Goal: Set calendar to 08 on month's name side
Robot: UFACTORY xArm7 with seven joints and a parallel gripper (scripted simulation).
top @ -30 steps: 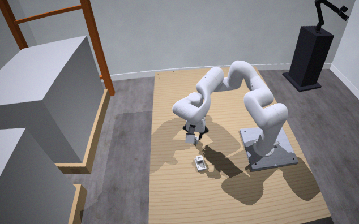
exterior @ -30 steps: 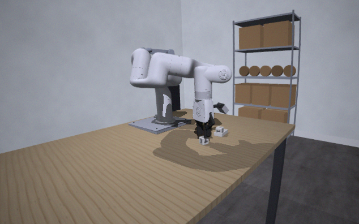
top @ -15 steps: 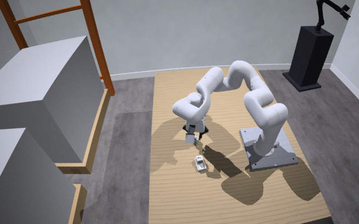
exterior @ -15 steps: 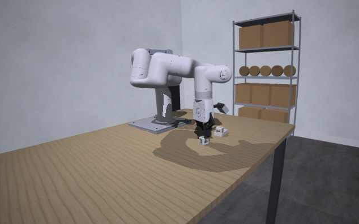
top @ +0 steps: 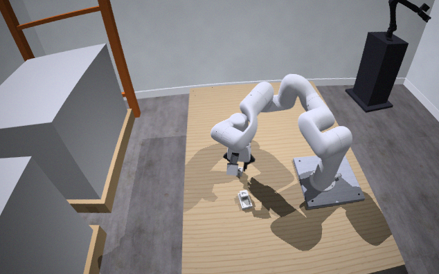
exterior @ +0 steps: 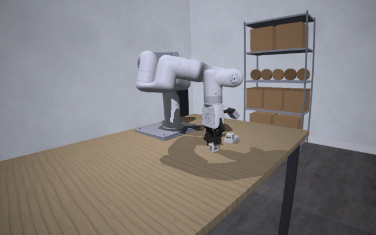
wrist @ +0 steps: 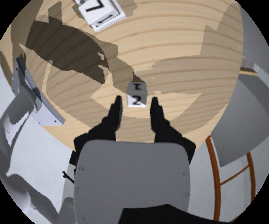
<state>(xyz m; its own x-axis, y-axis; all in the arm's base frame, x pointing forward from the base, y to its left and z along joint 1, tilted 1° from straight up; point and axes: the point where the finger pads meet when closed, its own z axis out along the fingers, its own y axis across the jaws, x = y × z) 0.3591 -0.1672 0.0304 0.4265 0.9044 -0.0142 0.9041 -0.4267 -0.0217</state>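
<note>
The white digit cube lies 4 cm below my hand. Round my hand: white tray (16 cm to the left, 5 cm below, 2 cm ahead).
</note>
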